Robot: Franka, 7 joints.
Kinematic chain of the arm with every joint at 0, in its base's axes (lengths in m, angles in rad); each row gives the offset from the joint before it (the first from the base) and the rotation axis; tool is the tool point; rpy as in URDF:
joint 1: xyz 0 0 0.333 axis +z
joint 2: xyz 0 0 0 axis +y
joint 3: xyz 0 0 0.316 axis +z
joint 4: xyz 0.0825 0 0 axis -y
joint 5: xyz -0.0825 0 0.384 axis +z
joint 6: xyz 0 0 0 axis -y
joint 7: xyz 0.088 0 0 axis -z
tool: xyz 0 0 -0.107 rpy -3.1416 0 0
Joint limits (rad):
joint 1: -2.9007..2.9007
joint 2: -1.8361..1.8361
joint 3: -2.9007..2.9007
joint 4: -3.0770..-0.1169
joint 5: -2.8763..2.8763
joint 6: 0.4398..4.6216
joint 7: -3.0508..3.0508
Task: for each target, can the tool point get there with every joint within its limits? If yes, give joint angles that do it. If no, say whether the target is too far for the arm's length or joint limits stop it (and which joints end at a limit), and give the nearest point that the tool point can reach.
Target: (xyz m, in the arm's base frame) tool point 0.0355 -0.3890 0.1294
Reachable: yes | joints -2.2034 0.6893 0.8883 -2.3366 -1.1383 1.3436 -1.1464
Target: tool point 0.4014 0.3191 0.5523
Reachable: yes | joints 1.9024 0.8666 -1.4001 -1.9320 1.4806 4.0894 0.9252
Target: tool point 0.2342 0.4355 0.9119
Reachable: yes | joints 0.6548 0.3603 0.4051 -0.8971 2.3271 0.9591 0.6523
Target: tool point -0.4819 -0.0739 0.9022
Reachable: yes | joints 1.2820 -0.6669 1.2655 -1.4393 0.3660 3.7212 -1.1298
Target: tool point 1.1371 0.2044 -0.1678
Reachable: no: too far | nearest point 0.7747 0.1393 -0.0082 | short by 0.401 m
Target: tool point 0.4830 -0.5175 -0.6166
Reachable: no: too far | nearest point 0.3654 -0.3915 -0.2971 | short by 0.363 m
